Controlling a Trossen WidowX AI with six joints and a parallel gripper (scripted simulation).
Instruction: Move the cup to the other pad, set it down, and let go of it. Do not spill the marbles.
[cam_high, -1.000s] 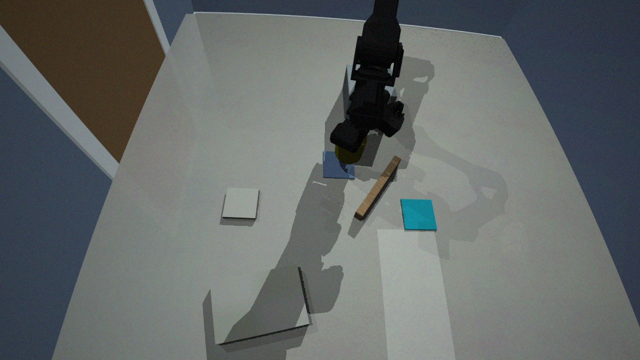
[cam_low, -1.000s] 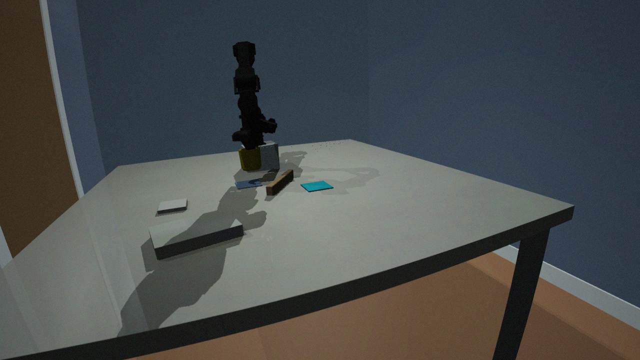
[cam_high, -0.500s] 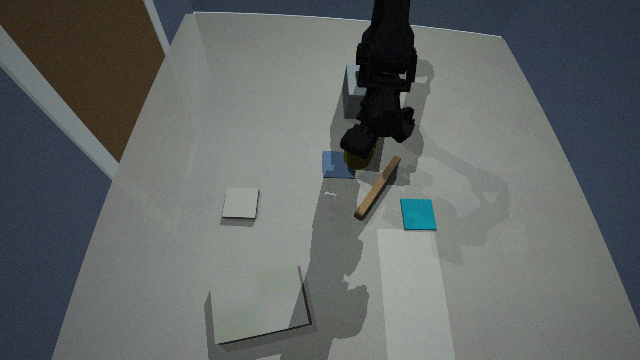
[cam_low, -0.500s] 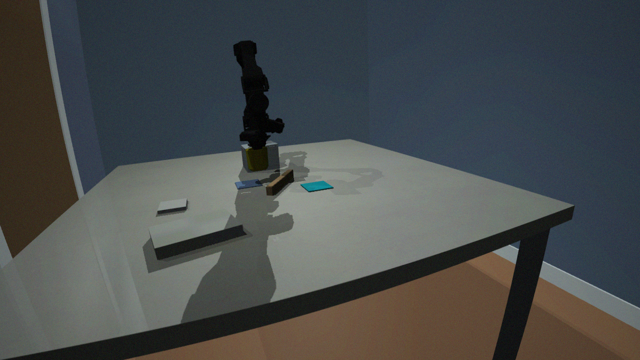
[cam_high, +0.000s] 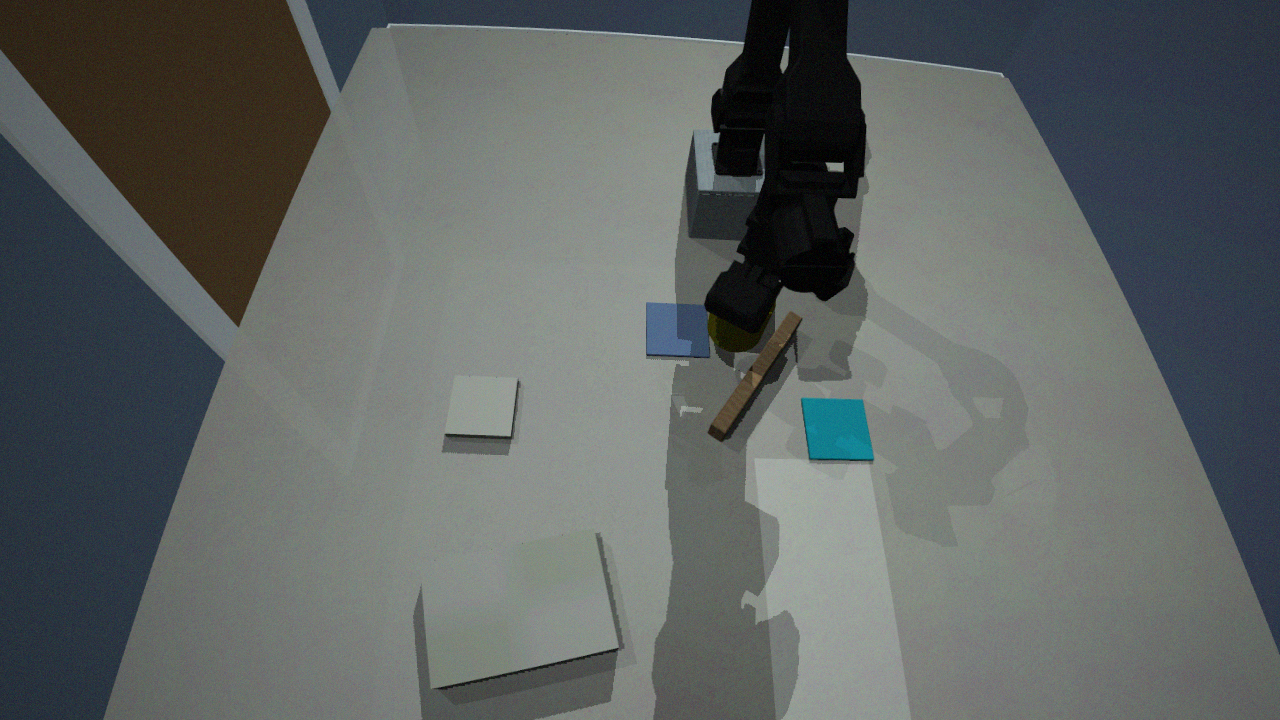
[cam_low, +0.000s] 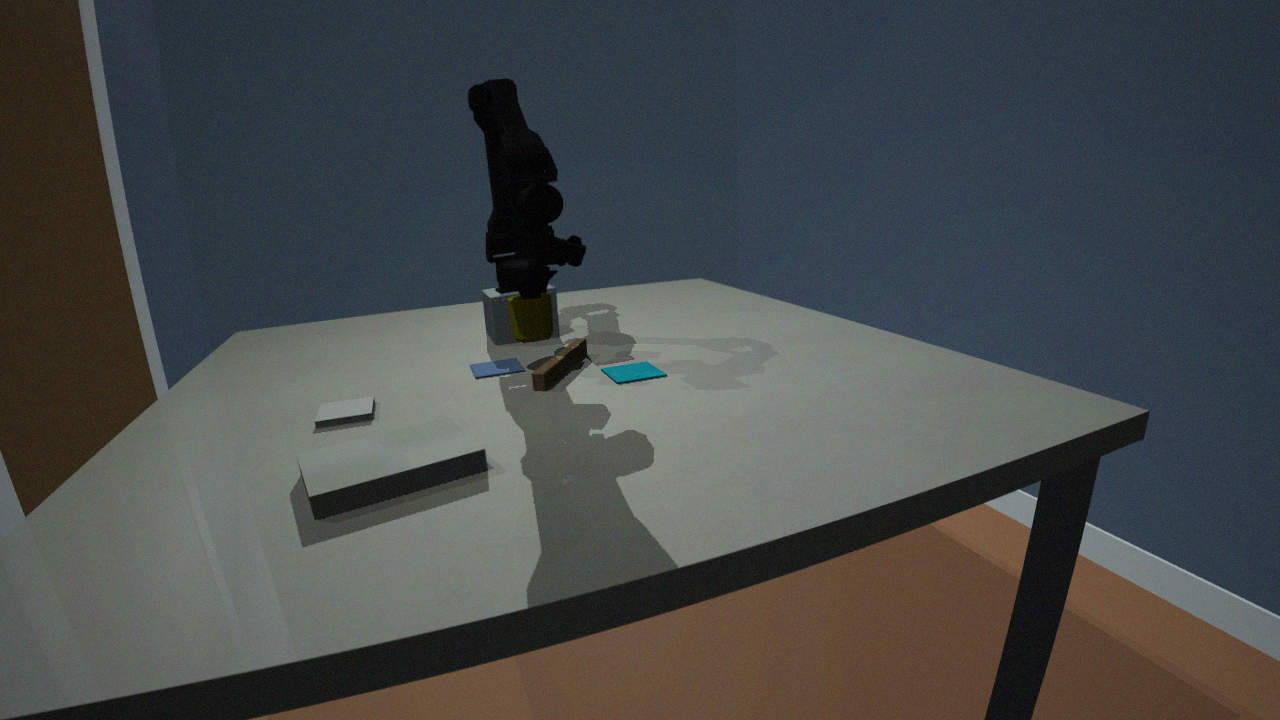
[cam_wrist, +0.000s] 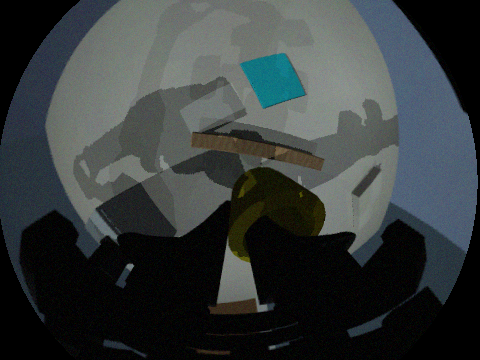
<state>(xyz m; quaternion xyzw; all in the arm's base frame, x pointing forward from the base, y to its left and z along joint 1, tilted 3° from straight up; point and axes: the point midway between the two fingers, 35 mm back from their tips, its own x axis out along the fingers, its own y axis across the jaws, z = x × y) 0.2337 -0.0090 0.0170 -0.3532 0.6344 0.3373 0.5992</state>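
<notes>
The cyan pad lies 130 mm ahead of my gripper tip, 110 mm to the left of it and 90 mm below it. Also, from my gripper tip: wooden bar (80 mm below, 60 mm ahead, 20 mm to the left); then dark yellow cup (20 mm to the right, 20 mm ahead); then blue pad (90 mm below, 80 mm to the right, 10 mm behind).
</notes>
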